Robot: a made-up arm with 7 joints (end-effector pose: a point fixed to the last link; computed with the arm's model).
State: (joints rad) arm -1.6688 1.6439 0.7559 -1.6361 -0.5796 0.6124 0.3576
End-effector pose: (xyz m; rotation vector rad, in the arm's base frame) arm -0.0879 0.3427 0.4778 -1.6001 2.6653 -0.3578
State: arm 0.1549 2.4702 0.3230 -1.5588 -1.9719 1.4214 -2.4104
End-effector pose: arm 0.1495 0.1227 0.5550 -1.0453 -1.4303 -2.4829
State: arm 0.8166 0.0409 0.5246 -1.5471 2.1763 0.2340 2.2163
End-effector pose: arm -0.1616 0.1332 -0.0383 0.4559 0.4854 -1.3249
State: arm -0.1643 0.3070 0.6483 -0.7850 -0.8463 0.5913 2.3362
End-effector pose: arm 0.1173 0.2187 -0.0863 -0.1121 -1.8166 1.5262
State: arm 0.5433 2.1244 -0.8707 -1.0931 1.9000 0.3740 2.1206
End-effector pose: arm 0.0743 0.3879 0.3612 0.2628 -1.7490 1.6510
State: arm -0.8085 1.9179 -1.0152 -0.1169 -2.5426 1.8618 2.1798
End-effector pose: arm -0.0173 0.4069 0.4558 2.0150 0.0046 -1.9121
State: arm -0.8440 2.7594 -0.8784 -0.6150 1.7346 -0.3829 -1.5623
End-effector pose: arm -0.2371 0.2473 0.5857 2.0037 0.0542 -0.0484
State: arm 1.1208 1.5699 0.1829 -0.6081 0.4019 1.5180 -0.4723
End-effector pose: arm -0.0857 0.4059 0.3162 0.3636 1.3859 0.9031
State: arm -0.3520 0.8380 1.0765 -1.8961 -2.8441 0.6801 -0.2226
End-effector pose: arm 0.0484 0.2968 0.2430 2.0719 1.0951 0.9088
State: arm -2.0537 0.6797 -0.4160 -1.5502 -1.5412 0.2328 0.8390
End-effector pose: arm 0.1927 0.0131 0.5580 -1.6193 2.0949 1.2746
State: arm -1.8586 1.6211 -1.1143 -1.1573 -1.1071 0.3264 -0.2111
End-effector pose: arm 0.1086 0.3190 0.4980 2.2102 0.1614 -0.7091
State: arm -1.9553 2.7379 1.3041 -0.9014 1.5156 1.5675 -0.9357
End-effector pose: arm -0.3805 0.2249 0.2119 1.4919 -2.3876 -1.0040
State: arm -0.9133 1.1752 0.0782 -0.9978 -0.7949 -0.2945 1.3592
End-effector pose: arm 0.2326 0.3387 0.3122 0.0213 -1.8191 -1.0991
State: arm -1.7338 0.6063 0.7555 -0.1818 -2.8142 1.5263 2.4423
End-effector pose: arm 0.3593 0.1563 0.3899 1.1116 -2.8019 0.1373
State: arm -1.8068 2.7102 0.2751 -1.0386 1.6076 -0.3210 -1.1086
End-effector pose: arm -0.3759 0.2358 0.3922 -2.2007 1.8195 -0.1419
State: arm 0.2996 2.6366 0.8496 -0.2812 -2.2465 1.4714 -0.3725
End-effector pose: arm 0.0732 0.1327 0.6580 -2.0586 -1.2176 -1.6351
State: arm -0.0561 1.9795 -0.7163 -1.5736 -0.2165 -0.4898 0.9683
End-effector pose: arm 0.0926 0.3568 0.3356 -0.4278 -0.2304 -1.3783
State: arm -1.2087 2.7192 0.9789 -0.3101 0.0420 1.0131 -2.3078
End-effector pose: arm -0.3781 0.2250 0.4521 0.8590 0.0154 0.2592
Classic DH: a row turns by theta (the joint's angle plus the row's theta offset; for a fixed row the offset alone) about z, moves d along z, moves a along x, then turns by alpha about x. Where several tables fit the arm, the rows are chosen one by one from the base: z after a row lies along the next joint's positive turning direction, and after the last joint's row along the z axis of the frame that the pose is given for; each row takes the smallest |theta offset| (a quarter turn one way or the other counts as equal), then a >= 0, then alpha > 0; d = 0 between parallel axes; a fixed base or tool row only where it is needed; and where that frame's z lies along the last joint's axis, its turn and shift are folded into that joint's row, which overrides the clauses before.
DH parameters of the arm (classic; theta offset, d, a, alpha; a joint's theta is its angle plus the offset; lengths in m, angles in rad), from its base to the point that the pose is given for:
base (fixed): 0 0.25 -0.0184 -1.2217
joint 1: -1.5708 0.0113 0.0259 -1.5708
joint 2: 1.2217 -0.0068 -0.0252 1.5708
joint 3: 1.5708 -0.3027 0.0283 -1.5708
joint 4: 0 0.0091 -0.0274 1.5708
joint 5: 0 -0.1267 -0.0148 -1.5708
joint 6: 0 -0.0042 -0.0073 1.5708
joint 7: 0.0068 0.0055 -0.0168 -0.8017
tool (fixed): -0.0384 -0.0225 0 0

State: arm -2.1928 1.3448 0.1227 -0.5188 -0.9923 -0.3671 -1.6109
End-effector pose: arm 0.0712 0.3547 0.5229 2.1866 0.1680 -0.0809
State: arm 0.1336 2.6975 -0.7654 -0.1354 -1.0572 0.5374 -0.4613
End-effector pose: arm 0.0440 0.1284 0.6902 1.3378 2.6350 0.8298
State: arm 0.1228 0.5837 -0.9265 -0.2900 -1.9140 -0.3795 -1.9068
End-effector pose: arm -0.0120 0.2365 -0.0985 -0.1922 -0.5429 1.4064
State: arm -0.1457 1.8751 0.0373 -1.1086 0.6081 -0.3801 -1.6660
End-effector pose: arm 0.0977 0.3884 0.4522 1.9170 0.4141 -1.3711
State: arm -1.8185 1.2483 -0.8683 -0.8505 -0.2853 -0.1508 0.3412
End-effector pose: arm 0.2486 0.2683 0.4712 1.0145 -1.3732 -1.5066
